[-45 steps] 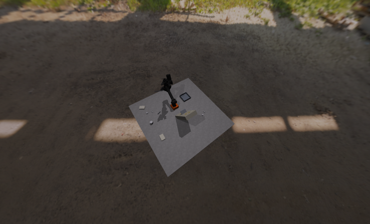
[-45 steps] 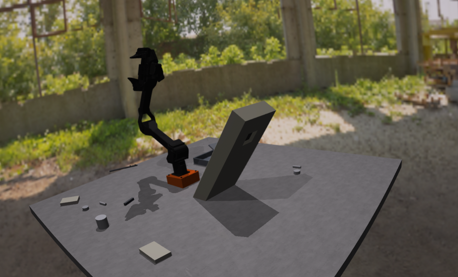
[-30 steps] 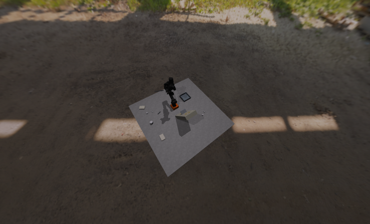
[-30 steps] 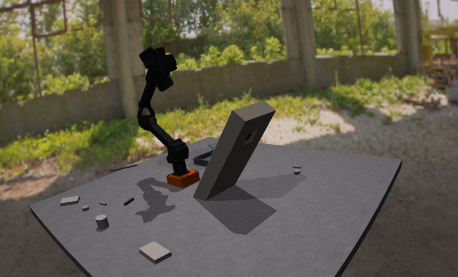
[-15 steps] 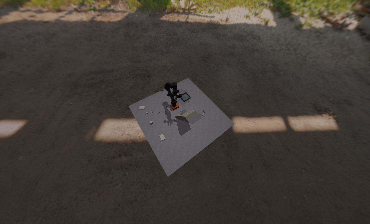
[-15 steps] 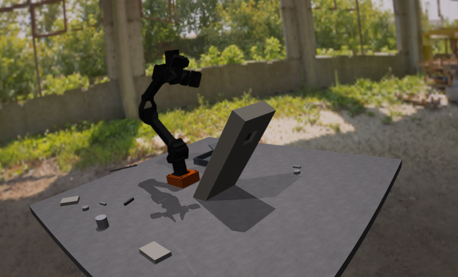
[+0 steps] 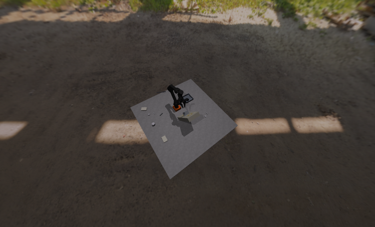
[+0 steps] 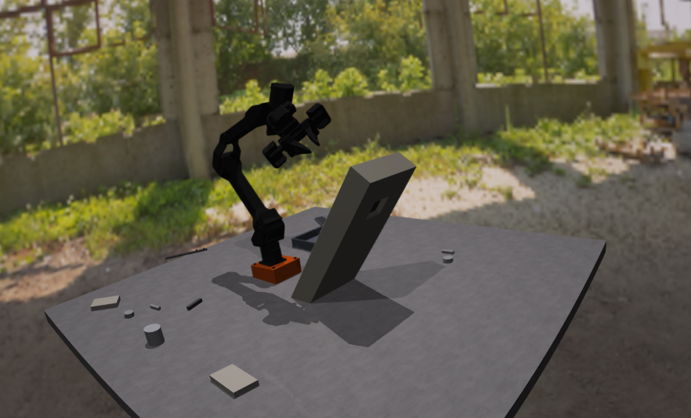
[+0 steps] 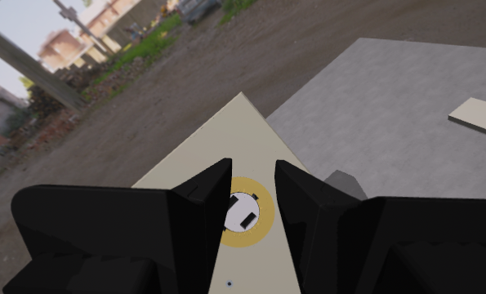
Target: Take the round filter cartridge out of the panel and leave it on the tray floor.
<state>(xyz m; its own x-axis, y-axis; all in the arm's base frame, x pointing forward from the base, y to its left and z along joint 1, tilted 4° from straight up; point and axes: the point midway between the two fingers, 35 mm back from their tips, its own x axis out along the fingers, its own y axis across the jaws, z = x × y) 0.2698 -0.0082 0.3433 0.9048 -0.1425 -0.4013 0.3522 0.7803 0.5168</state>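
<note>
Right now the grey round filter cartridge is 9 cm ahead of my gripper tip, 6 cm to the left of it and 12 cm below it. The rest, counted from my gripper tip: dark rod 28 cm behind, 27 cm to the right, 38 cm below; grey bracket 1 cm behind, 5 cm to the left, 21 cm below; blue-grey tray 37 cm behind, 29 cm to the left, 38 cm below.
</note>
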